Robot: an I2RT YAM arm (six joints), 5 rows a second.
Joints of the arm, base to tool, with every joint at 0 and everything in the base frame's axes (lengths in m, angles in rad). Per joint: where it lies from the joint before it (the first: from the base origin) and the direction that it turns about. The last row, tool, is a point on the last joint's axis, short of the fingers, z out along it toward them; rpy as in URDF.
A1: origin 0 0 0.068 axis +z
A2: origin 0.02 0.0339 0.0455 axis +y
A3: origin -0.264 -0.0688 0 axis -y
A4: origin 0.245 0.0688 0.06 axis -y
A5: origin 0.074 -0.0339 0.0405 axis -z
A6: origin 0.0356 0 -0.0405 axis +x
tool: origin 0 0 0 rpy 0 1.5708 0
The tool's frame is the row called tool.
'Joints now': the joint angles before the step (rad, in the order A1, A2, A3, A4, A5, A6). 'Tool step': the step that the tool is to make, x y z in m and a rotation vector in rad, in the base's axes. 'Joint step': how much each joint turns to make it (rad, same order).
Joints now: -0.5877 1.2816 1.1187 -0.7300 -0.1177 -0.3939
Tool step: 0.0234 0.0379 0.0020 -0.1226 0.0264 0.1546
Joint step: 0.1819 0.0004 0.0001 0.0319 0.1098 -0.0562
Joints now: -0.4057 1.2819 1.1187 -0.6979 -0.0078 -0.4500
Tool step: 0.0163 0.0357 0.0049 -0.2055 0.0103 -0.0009
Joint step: 0.1798 0.0001 0.0002 0.0544 0.2682 -0.0002
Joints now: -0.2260 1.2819 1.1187 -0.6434 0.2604 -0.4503
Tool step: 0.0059 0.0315 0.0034 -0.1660 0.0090 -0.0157
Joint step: 0.1466 0.0000 0.0001 0.0162 0.2316 0.0004
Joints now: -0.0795 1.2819 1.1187 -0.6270 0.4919 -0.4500
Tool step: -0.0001 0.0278 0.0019 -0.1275 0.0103 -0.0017
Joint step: 0.1231 0.0000 -0.0001 -0.0075 0.1785 -0.0008
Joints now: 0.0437 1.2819 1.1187 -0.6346 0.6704 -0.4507
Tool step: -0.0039 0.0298 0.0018 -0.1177 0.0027 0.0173
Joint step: 0.1290 0.0000 0.0001 -0.0150 0.1615 -0.0006
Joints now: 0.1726 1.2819 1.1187 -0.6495 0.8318 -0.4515
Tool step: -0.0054 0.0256 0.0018 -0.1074 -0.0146 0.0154
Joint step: 0.1119 0.0019 -0.0019 -0.0014 0.1447 -0.0063
